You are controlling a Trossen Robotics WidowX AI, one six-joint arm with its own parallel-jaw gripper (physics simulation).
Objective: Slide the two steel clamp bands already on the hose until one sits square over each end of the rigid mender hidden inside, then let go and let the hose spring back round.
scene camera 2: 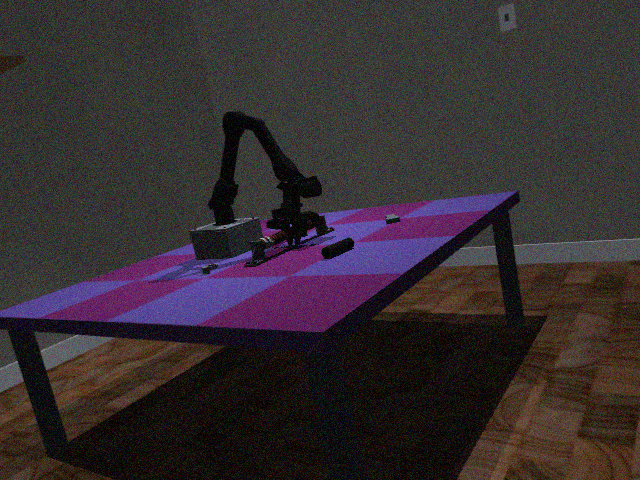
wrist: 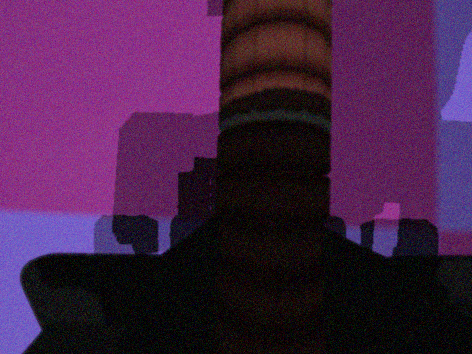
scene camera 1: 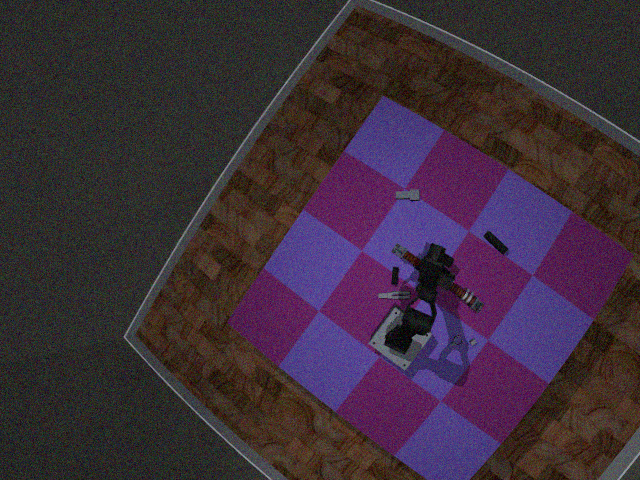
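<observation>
A ribbed red-brown hose [scene camera 1: 413,261] [scene camera 2: 272,239] [wrist: 274,46] lies on the checkered table between two grey end blocks. Two pale steel clamp bands [scene camera 1: 468,295] sit close together near its end by the arm's base side. My gripper [scene camera 1: 434,275] [scene camera 2: 291,234] [wrist: 255,213] is down over the middle of the hose and shut on it, away from the bands. In the wrist view the hose runs straight up from the dark fingers. A dark ring [wrist: 274,112] with a pale stripe crosses it right at the fingers, in shadow; I cannot tell what it is.
The arm's grey base [scene camera 1: 385,333] [scene camera 2: 223,240] stands beside the hose. A black cylinder [scene camera 1: 495,242] [scene camera 2: 337,248], a grey block [scene camera 1: 408,194] [scene camera 2: 391,218], a small black piece [scene camera 1: 394,275], a flat grey bar [scene camera 1: 394,295] and a tiny grey bit [scene camera 1: 472,341] [scene camera 2: 209,269] lie on the table.
</observation>
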